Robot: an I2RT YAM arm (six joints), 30 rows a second.
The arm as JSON. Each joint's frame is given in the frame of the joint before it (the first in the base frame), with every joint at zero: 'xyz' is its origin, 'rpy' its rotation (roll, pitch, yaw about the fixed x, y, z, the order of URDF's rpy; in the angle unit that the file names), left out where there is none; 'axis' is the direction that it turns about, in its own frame. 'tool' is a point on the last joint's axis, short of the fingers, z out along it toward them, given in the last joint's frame.
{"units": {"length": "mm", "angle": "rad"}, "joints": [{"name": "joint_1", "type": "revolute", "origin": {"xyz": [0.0, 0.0, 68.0]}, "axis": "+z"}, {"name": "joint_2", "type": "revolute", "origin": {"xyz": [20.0, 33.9, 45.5], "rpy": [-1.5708, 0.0, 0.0]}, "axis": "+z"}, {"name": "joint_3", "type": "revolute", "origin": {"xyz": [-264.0, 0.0, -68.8], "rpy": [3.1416, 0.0, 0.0]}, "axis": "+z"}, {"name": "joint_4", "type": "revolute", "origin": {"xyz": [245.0, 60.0, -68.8]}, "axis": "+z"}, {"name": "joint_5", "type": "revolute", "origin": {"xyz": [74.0, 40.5, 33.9], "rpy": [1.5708, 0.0, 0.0]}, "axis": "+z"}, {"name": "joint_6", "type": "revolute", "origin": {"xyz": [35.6, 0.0, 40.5], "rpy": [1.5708, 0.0, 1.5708]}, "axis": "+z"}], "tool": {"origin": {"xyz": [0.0, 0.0, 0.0], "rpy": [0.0, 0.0, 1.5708]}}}
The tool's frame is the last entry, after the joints.
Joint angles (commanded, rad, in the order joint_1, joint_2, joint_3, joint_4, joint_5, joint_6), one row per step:
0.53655, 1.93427, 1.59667, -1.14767, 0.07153, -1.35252
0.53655, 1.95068, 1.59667, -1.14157, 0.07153, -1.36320
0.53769, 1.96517, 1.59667, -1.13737, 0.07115, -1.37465
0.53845, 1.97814, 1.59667, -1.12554, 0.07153, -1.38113
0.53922, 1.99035, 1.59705, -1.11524, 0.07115, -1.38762
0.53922, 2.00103, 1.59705, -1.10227, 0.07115, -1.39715
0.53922, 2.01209, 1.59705, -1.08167, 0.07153, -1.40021
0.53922, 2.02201, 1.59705, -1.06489, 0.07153, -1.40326
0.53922, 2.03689, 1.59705, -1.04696, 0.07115, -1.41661
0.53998, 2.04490, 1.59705, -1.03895, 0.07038, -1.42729
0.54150, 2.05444, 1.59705, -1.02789, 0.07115, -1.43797
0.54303, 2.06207, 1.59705, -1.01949, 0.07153, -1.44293
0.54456, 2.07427, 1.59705, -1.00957, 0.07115, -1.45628
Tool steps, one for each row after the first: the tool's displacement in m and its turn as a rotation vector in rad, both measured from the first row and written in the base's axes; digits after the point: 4 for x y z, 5 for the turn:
0.0021, 0.0013, -0.0058, -0.00640, 0.00908, 0.01062
0.0036, 0.0027, -0.0109, -0.01245, 0.01840, 0.02318
0.0057, 0.0042, -0.0155, -0.01401, 0.01934, 0.03036
0.0075, 0.0057, -0.0198, -0.01510, 0.02100, 0.03761
0.0096, 0.0069, -0.0236, -0.01492, 0.01923, 0.04709
0.0124, 0.0086, -0.0275, -0.01086, 0.01081, 0.05009
0.0147, 0.0099, -0.0310, -0.00782, 0.00489, 0.05311
0.0173, 0.0116, -0.0364, -0.00745, 0.00266, 0.06640
0.0184, 0.0126, -0.0394, -0.00794, 0.00321, 0.07784
0.0198, 0.0141, -0.0429, -0.00906, 0.00169, 0.08990
0.0207, 0.0153, -0.0457, -0.00957, 0.00091, 0.09633
0.0220, 0.0168, -0.0502, -0.01178, 0.00333, 0.11117

